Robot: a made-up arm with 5 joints.
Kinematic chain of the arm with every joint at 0, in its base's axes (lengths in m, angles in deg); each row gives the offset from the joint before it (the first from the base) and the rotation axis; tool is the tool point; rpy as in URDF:
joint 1: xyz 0 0 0.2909 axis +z
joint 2: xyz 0 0 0 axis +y
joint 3: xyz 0.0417 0 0.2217 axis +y
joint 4: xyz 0.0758 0 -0.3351 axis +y
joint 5: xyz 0.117 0 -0.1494 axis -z
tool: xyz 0 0 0 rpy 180 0 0
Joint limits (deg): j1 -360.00..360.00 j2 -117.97..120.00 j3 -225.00..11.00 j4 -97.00..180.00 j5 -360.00..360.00
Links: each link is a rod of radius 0.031 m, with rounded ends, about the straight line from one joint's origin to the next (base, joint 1, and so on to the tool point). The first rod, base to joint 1, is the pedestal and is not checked.
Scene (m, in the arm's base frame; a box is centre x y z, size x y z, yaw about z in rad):
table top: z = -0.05
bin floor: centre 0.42 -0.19 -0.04 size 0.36 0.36 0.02 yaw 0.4
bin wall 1: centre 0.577 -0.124 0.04 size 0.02 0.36 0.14 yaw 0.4
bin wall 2: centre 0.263 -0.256 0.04 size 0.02 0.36 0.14 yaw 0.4
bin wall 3: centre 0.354 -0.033 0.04 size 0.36 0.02 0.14 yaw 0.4
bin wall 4: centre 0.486 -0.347 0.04 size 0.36 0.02 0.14 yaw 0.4
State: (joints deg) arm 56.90 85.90 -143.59 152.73 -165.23
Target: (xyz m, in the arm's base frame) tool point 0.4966 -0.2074 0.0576
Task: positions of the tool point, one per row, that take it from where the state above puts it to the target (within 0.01 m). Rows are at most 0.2 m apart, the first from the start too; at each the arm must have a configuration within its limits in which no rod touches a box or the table.
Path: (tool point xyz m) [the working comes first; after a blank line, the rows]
Joints at the target: -22.67 84.37 -157.28 119.81 -165.23
Straight joint move there: touches bin wall 1, bin wall 3.

1: 0.3176 0.2942 0.1032
2: 0.4106 0.2250 0.1684
3: 0.4769 0.1245 0.2405
4: 0.5053 0.0048 0.3179
5: 0.4905 -0.1182 0.3981
6: 0.5218 -0.1707 0.2332
7: 0.4966 -0.2074 0.0576

